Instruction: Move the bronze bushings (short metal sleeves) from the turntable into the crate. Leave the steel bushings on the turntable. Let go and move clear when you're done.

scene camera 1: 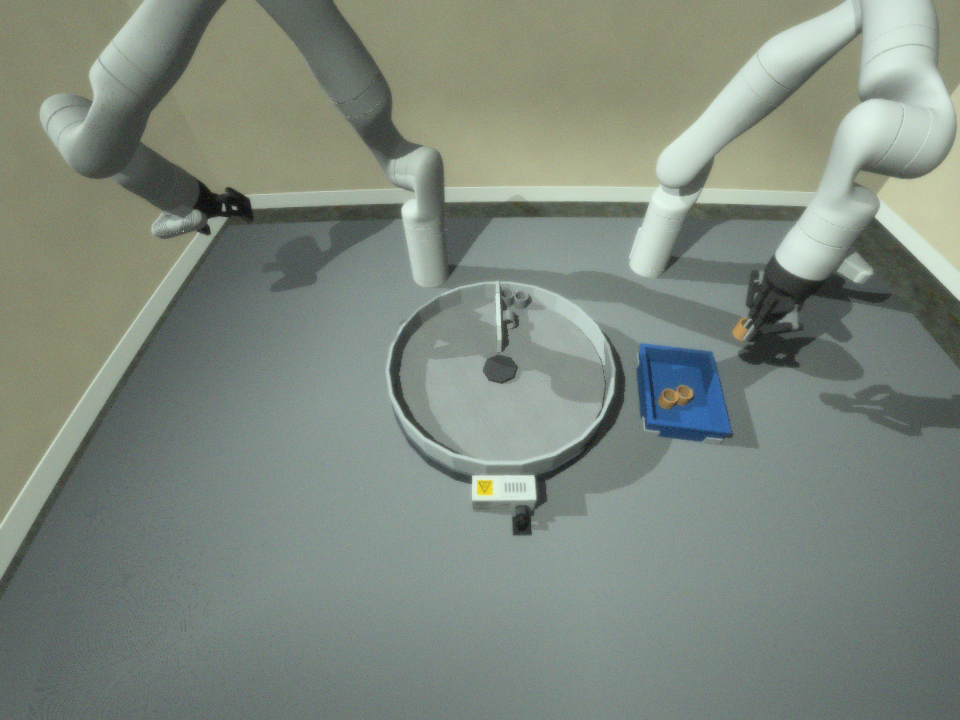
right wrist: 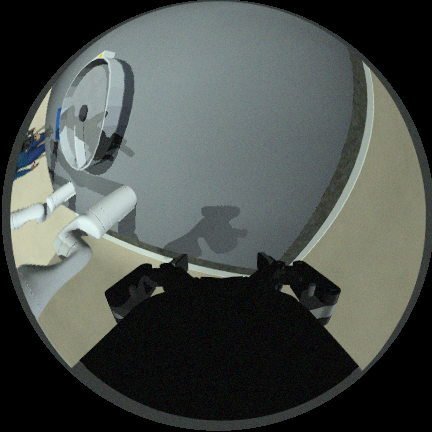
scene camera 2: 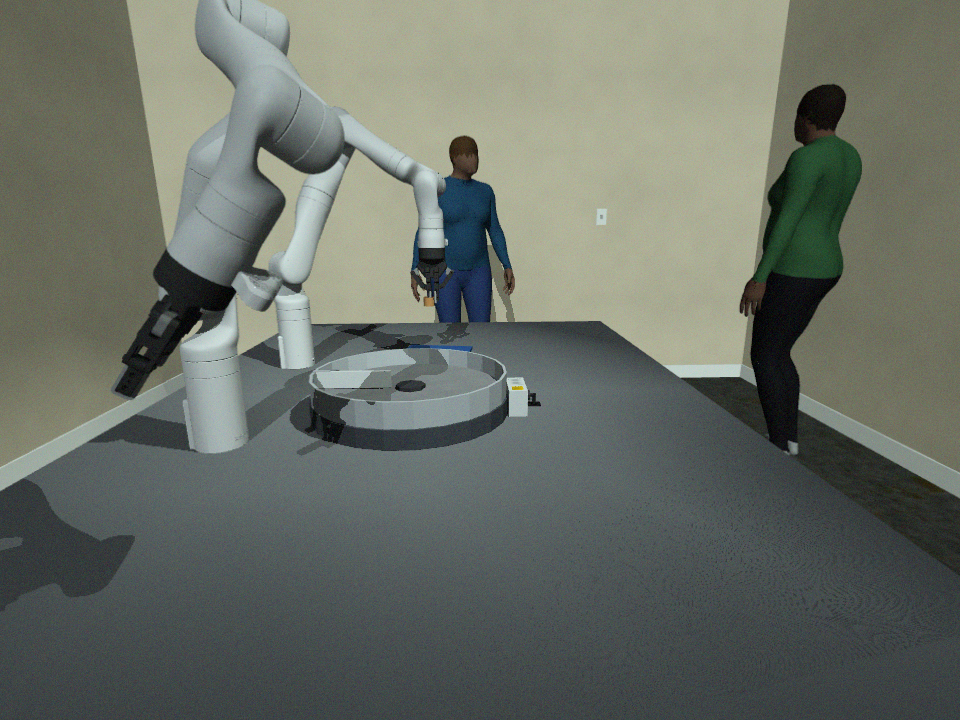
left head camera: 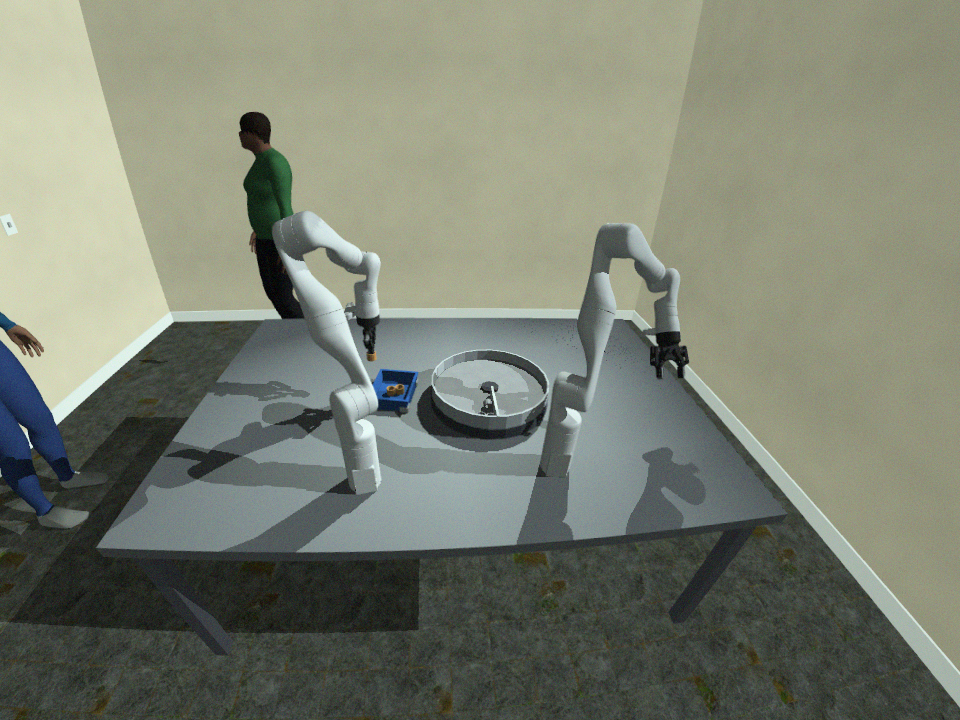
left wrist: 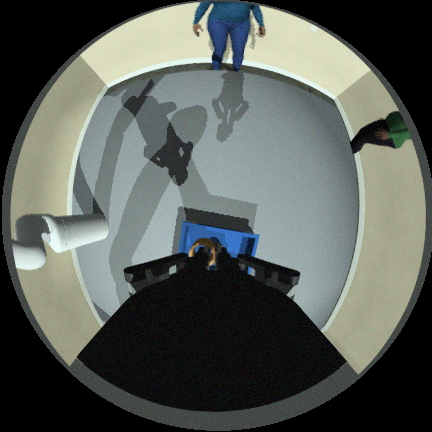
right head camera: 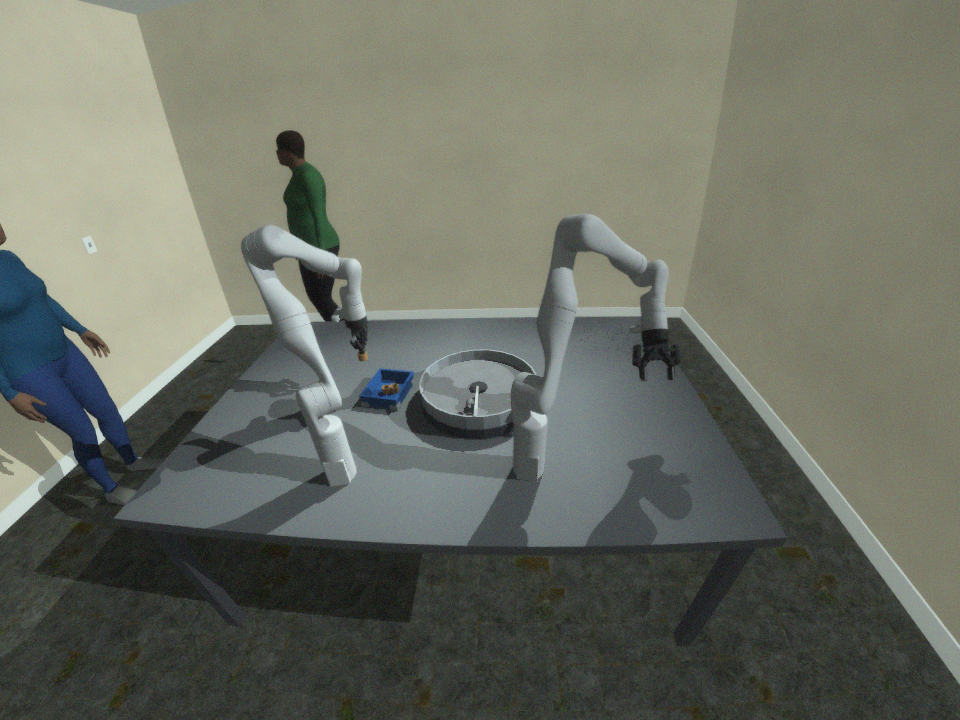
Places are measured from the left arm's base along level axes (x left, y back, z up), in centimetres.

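Pixels of known places: left gripper, fingertip midpoint: (scene camera 1: 746, 337) (scene camera 2: 433, 303) (left head camera: 372, 355) (left wrist: 212, 250) (right head camera: 363, 355); right gripper, fingertip midpoint: (scene camera 1: 229, 224) (right wrist: 221, 261) (scene camera 2: 138, 377) (left head camera: 671, 378) (right head camera: 657, 380); left arm's base, link origin: (scene camera 1: 646, 266) (right wrist: 71, 187) (scene camera 2: 298, 365) (left head camera: 365, 480) (left wrist: 100, 225) (right head camera: 341, 473); right arm's base, link origin: (scene camera 1: 431, 275) (right wrist: 127, 195) (scene camera 2: 222, 443) (left head camera: 554, 465) (right head camera: 528, 468).
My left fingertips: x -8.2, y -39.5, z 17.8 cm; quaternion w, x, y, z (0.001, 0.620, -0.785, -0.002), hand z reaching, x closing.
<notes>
Ahead of a thing's pixels: the offset from my left fingertips to its middle. "pt": to the spot under its first point.
My left gripper (left head camera: 371, 352) (right head camera: 361, 351) (scene camera 1: 747, 328) (scene camera 2: 430, 295) is shut on a bronze bushing {dx +0.3, dy +1.2, dz +0.6 cm} (left head camera: 372, 357) (right head camera: 362, 356) (scene camera 1: 740, 329) (scene camera 2: 429, 301) (left wrist: 202, 245) and holds it high above the table near the blue crate (left head camera: 416, 377) (right head camera: 410, 378) (scene camera 1: 724, 418) (left wrist: 186, 230). Two bronze bushings {dx -8.8, dy +0.0, dz -16.1 cm} (scene camera 1: 668, 398) {dx -5.5, dy +0.0, dz -16.1 cm} (scene camera 1: 684, 394) lie together in the crate. Several grey steel bushings {dx -30.6, dy +28.6, dz -11.2 cm} (scene camera 1: 521, 297) {dx -35.1, dy +23.2, dz -10.9 cm} (scene camera 1: 509, 316) are on the turntable (left head camera: 511, 424) (right head camera: 465, 423) (scene camera 1: 496, 467) (scene camera 2: 434, 416) beside its divider. My right gripper (left head camera: 669, 373) (right head camera: 657, 375) (right wrist: 221, 261) is open and empty, high at the table's right side in the head views.
A white box {pt dx -45.2, dy -11.3, dz -12.0 cm} (scene camera 1: 504, 492) (scene camera 2: 517, 397) with a yellow label and a small black part stands against the turntable's outer wall. A low divider {pt dx -37.5, dy +22.2, dz -8.6 cm} (scene camera 1: 498, 317) stands inside the turntable. A person in green (left head camera: 267, 186) (scene camera 2: 812, 201) and a person in blue (right head camera: 38, 310) (scene camera 2: 466, 224) stand beyond the table.
</notes>
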